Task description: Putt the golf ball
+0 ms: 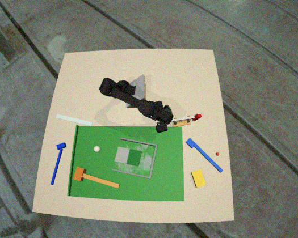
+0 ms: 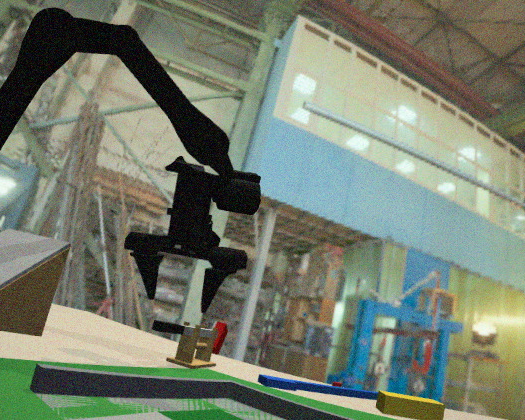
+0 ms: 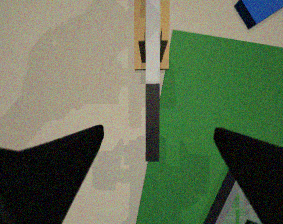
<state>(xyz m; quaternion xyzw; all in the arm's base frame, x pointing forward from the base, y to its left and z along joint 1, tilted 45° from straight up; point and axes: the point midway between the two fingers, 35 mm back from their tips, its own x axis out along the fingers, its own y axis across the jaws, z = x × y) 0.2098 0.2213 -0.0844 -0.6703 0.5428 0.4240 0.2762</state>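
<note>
The wooden stand lies 13 cm to the left of my gripper tip, 6 cm below it and 4 cm behind it. Round my gripper tip: yellow block (33 cm ahead, 25 cm to the left, 8 cm below); pale strip (64 cm to the right, 10 cm below, 1 cm ahead); white golf ball (41 cm to the right, 21 cm ahead, 7 cm below).
</note>
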